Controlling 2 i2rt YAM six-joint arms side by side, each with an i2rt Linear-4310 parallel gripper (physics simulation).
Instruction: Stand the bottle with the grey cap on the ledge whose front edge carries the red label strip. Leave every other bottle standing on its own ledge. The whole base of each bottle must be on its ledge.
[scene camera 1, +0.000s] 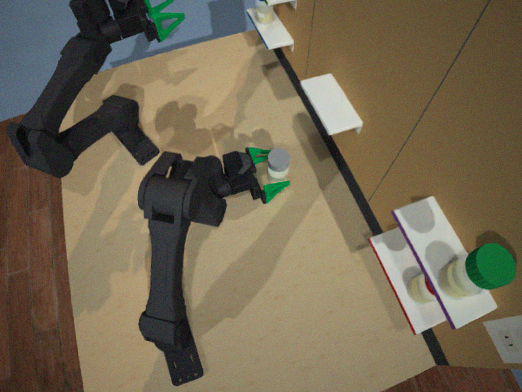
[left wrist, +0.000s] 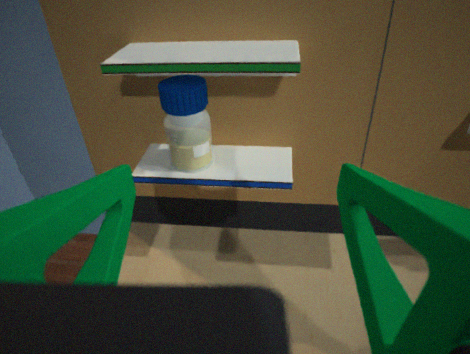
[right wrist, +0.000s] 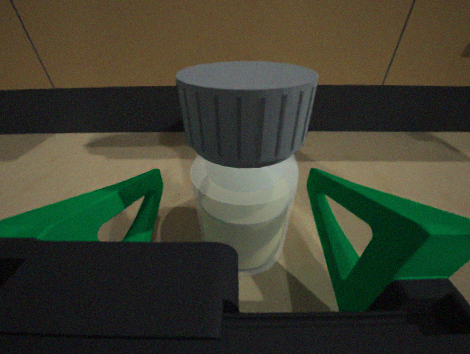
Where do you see a wooden wall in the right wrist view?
78, 51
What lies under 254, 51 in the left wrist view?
A green-label ledge.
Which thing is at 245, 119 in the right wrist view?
A grey-capped bottle.
